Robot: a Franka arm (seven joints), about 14 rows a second.
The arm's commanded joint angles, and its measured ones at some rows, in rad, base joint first. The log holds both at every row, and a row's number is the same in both.
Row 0, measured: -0.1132 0.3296 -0.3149 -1.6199 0.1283 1.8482 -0.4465
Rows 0 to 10, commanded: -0.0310 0.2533 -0.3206 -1.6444 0.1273 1.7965 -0.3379; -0.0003 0.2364 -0.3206 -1.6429 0.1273 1.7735 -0.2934; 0.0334 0.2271 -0.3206 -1.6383 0.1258 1.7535 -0.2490; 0.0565 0.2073 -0.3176 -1.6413 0.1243 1.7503 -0.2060; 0.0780 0.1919 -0.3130 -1.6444 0.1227 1.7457 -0.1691; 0.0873 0.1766 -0.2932 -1.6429 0.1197 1.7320 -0.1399; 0.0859 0.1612 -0.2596 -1.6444 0.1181 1.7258 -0.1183; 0.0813 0.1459 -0.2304 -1.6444 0.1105 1.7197 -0.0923; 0.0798 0.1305 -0.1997 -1.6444 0.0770 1.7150 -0.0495; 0.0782 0.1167 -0.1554 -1.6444 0.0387 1.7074 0.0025; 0.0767 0.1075 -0.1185 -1.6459 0.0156 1.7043 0.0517
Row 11, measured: 0.0806 0.1540 -0.1789 -1.6203 0.0670 1.7190 -0.0375
